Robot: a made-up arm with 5 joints.
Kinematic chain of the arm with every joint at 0, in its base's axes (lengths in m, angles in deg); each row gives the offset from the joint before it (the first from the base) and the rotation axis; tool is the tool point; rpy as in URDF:
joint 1: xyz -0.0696 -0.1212 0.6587 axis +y
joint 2: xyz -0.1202 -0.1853 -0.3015 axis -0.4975 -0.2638 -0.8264
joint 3: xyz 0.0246 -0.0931 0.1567 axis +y
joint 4: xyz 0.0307 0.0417 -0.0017 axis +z
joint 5: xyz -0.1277 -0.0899 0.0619 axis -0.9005 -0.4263 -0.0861
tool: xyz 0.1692 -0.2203 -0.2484 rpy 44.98 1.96 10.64
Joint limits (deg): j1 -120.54..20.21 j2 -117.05..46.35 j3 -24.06..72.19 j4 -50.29..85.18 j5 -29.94..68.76
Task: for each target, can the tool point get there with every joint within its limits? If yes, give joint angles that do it. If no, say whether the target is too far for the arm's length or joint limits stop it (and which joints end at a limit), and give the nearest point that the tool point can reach.
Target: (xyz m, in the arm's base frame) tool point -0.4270 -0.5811 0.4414
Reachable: yes | joints -4.82 17.78 54.03 -23.27 -1.86
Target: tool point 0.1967 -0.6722 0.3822
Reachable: yes | joints -56.74 -25.27 48.70 -6.78 -0.53
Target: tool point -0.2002 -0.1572 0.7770
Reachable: no: joint limits stop it (at a limit: joint 1, joint 3, joint 4) | nearest point -0.2527 -0.0920 0.9045 | short by 0.153 m
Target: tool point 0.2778 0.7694 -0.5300
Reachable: no: too far | nearest point 0.0774 0.0727 0.1556 | short by 0.998 m
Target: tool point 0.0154 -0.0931 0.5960
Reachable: no: joint limits stop it (at a limit: joint 1, joint 3, joint 4) | nearest point 0.0783 0.0402 0.5807 | short by 0.148 m
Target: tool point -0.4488 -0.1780 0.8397
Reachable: no: joint limits stop it (at a limit: joint 2, joint 4, joint 5) | nearest point -0.5067 -0.2697 0.8673 | short by 0.112 m
